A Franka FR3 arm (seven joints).
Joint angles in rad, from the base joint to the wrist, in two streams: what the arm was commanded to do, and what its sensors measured. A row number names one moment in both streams.
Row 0, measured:
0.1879, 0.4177, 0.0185, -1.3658, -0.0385, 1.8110, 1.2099
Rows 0 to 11, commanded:
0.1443, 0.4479, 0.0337, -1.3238, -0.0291, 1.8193, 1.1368
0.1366, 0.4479, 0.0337, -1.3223, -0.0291, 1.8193, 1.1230
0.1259, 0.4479, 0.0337, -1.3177, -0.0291, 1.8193, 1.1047
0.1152, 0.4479, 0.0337, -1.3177, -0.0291, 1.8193, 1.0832
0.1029, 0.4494, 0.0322, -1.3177, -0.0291, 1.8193, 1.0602
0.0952, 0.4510, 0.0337, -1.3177, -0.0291, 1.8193, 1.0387
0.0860, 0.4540, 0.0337, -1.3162, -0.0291, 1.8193, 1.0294
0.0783, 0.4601, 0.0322, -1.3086, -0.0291, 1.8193, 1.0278
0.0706, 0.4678, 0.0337, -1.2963, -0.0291, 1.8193, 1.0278
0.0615, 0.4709, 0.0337, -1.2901, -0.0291, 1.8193, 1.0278
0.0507, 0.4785, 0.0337, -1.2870, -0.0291, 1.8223, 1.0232
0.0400, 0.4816, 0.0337, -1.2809, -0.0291, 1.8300, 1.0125
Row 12, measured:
0.0830, 0.4434, 0.0187, -1.3293, -0.0385, 1.8116, 1.0527
